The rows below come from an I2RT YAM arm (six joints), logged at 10 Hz.
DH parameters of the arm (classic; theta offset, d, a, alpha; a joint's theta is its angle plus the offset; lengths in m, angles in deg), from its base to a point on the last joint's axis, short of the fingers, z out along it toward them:
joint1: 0 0.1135 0.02 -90
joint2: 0 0 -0.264 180
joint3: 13.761 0 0.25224 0
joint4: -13.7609 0 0.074 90
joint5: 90 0 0 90
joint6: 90 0.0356 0 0
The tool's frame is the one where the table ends.
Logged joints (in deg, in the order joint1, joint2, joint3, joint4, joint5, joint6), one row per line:
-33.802, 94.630, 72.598, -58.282, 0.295, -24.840
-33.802, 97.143, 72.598, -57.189, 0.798, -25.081
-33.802, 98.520, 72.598, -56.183, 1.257, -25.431
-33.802, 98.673, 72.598, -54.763, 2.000, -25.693
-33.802, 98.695, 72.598, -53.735, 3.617, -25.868
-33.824, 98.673, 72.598, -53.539, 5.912, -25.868
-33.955, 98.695, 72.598, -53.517, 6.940, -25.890
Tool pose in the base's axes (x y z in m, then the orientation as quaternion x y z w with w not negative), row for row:
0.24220, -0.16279, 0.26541, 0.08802, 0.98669, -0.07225, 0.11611
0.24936, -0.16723, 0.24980, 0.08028, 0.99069, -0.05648, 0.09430
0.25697, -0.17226, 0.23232, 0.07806, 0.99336, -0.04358, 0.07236
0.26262, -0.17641, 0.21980, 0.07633, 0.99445, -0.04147, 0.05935
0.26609, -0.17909, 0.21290, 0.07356, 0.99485, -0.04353, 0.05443
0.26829, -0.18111, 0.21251, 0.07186, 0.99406, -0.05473, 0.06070
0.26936, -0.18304, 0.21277, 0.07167, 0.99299, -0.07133, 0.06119
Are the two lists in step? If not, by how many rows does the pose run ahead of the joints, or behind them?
The pose runs 2 rows behind the joints: the pose in row i belongs to the joints in row i - 2.
